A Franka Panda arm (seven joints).
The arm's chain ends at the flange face. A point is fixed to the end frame.
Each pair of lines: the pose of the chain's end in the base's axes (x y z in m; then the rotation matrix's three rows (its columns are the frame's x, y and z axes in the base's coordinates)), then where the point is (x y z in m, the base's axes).
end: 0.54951 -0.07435 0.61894; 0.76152 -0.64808 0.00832; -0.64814 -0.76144 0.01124; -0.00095 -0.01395 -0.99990
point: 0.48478 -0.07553 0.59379
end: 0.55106 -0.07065 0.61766; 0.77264 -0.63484 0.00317; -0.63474 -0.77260 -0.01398; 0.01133 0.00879 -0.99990
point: 0.48624 -0.07359 0.59289
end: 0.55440 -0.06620 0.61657; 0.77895 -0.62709 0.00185; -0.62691 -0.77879 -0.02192; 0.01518 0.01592 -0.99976
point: 0.48958 -0.06998 0.59193
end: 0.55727 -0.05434 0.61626; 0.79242 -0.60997 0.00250; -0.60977 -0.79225 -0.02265; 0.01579 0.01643 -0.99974
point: 0.49255 -0.05955 0.59161
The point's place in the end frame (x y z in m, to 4 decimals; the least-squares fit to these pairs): -0.0485 0.0432 0.0246
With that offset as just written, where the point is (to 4 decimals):
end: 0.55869 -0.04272 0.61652; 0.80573 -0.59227 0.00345; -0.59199 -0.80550 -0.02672; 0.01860 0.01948 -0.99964
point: 0.4941 -0.0495 0.5919
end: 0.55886 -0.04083 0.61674; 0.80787 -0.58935 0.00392; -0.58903 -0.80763 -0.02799; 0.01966 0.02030 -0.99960
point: 0.4943 -0.0478 0.5921
